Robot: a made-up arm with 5 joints. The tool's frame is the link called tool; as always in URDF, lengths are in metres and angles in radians. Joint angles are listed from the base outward.
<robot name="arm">
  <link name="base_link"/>
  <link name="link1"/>
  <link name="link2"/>
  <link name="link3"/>
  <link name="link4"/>
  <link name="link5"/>
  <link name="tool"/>
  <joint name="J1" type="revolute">
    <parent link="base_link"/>
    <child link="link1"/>
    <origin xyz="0 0 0.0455" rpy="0 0 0"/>
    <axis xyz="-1 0 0"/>
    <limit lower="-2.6" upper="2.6"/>
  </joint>
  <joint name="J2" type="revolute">
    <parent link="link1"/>
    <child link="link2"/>
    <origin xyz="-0.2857 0.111 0.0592" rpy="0 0 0"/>
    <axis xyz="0 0 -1"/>
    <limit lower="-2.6" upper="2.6"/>
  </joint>
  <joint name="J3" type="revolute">
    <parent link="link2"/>
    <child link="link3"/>
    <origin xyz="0.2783 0.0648 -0.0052" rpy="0 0 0"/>
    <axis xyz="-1 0 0"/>
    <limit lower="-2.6" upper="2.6"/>
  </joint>
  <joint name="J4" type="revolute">
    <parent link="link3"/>
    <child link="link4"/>
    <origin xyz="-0.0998 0.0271 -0.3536" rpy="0 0 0"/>
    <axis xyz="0 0 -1"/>
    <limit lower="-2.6" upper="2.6"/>
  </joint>
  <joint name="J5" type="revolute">
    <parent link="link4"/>
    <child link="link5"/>
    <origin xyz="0.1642 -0.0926 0.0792" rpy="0 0 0"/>
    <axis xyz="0 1 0"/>
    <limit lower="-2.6" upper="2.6"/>
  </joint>
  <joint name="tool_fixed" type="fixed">
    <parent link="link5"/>
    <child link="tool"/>
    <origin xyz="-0.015 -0.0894 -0.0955" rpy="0 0 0"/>
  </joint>
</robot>
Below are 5 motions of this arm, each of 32 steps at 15 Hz.
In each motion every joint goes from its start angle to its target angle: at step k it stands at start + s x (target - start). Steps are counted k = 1, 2, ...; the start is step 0. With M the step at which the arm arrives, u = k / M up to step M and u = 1 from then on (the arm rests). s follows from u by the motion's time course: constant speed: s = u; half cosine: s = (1 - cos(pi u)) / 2; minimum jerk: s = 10 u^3 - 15 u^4 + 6 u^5.
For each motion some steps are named. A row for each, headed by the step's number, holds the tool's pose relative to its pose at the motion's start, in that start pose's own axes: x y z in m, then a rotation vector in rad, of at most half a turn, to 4 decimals.
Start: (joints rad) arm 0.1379 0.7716 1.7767 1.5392 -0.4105
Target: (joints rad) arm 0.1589 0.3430 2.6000 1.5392 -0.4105
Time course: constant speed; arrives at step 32
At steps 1, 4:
1: 0.0106 0.0030 0.0004 0.0098 -0.0266 -0.0079
4: 0.0426 0.0108 0.0034 0.0379 -0.1064 -0.0333

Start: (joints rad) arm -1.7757 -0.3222 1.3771 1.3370 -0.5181
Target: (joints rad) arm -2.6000 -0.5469 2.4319 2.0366 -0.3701
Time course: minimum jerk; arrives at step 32
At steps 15, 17, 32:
15: 0.0265 -0.0804 -0.0140 -0.1337 -0.0692 -0.4309
17: 0.0237 -0.1015 -0.0200 -0.1743 -0.0856 -0.5541
32: -0.0186 -0.1718 -0.0467 -0.3537 -0.1591 -1.0286

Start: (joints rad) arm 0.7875 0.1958 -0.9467 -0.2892 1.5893
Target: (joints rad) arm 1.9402 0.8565 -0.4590 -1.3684 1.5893
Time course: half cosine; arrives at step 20
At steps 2, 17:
2: -0.0062 -0.0134 0.0046 -0.0207 -0.0039 -0.0430
17: -0.3754 -0.1435 0.1207 -0.6789 0.4524 -1.6177

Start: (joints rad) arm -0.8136 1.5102 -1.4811 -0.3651 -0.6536
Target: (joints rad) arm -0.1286 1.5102 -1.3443 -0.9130 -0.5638
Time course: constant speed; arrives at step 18
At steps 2, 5, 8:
2: 0.0158 0.0292 -0.0088 0.0656 0.0108 0.1215
5: 0.0331 0.0769 -0.0185 0.1609 0.0272 0.3054
8: 0.0421 0.1276 -0.0237 0.2523 0.0436 0.4911

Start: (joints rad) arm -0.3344 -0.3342 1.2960 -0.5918 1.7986
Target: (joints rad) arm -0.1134 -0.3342 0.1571 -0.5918 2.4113
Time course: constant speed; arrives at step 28
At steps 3, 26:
3: -0.0027 0.0250 0.0196 -0.0288 0.0121 0.0794
26: -0.0843 0.1966 0.1390 -0.4035 0.1025 0.6201

